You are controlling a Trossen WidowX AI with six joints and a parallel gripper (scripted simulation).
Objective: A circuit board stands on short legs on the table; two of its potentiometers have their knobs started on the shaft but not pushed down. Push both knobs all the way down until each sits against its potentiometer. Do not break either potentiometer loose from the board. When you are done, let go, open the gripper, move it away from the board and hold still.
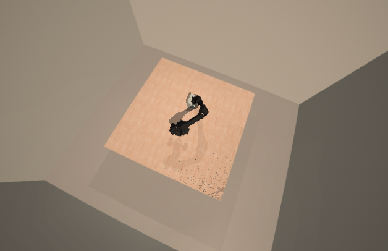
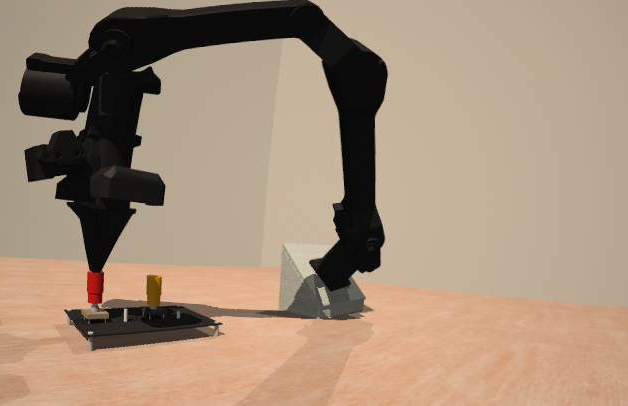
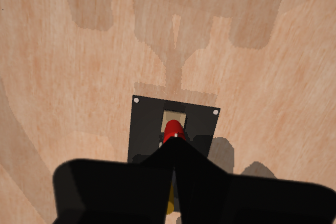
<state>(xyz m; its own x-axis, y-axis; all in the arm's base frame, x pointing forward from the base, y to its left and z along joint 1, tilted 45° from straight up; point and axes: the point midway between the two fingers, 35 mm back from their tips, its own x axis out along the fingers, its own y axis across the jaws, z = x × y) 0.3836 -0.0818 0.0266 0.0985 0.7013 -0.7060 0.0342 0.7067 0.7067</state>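
Right now the red knob is 1 cm below my gripper tip. Round my gripper tip: yellow knob 7 cm behind, 2 cm below.
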